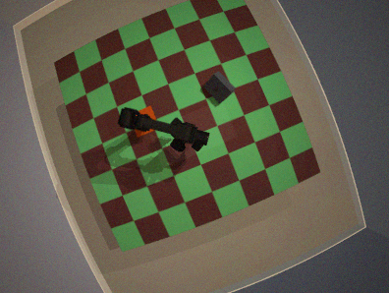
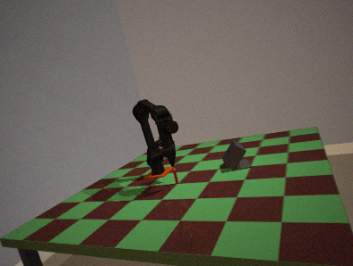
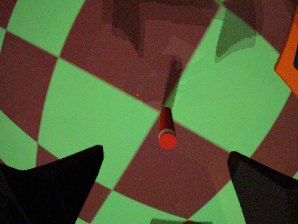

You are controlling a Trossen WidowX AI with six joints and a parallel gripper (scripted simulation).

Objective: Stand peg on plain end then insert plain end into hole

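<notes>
My gripper tip is 4 cm above the red peg. The rest, counted from my gripper tip: grey sloped panel: 28 cm ahead, 14 cm to the left, 4 cm below.
</notes>
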